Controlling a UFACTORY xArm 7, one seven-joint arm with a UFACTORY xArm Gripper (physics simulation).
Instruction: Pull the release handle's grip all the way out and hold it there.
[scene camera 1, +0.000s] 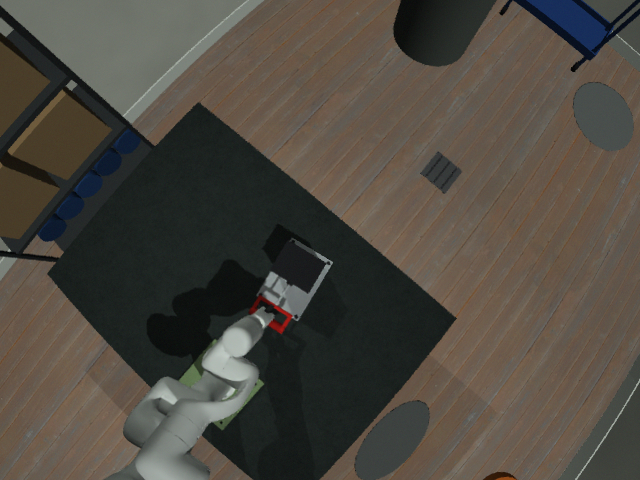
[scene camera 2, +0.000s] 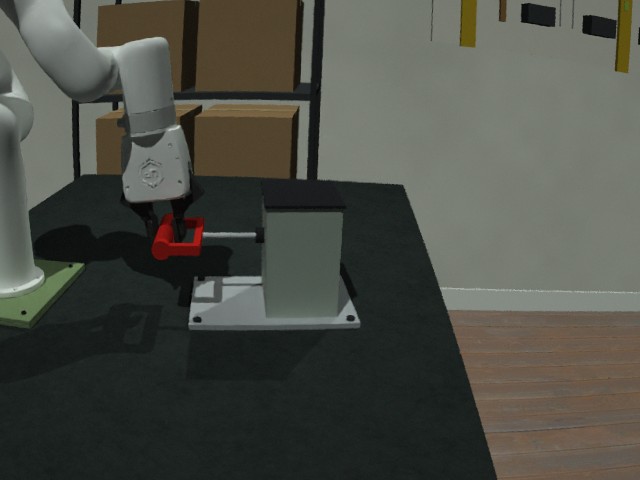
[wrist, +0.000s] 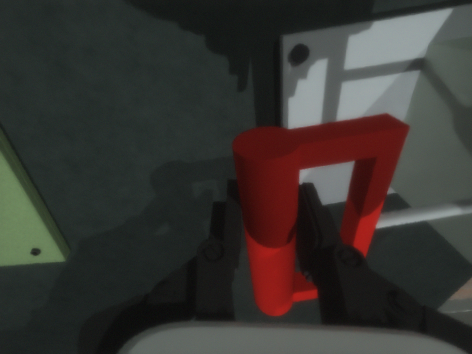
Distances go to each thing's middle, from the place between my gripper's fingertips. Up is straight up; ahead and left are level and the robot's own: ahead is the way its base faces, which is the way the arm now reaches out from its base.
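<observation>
Light grey base plate (scene camera 2: 218, 302): 90 mm below my hand, 150 mm ahead of it and 10 mm to the right of it.
</observation>
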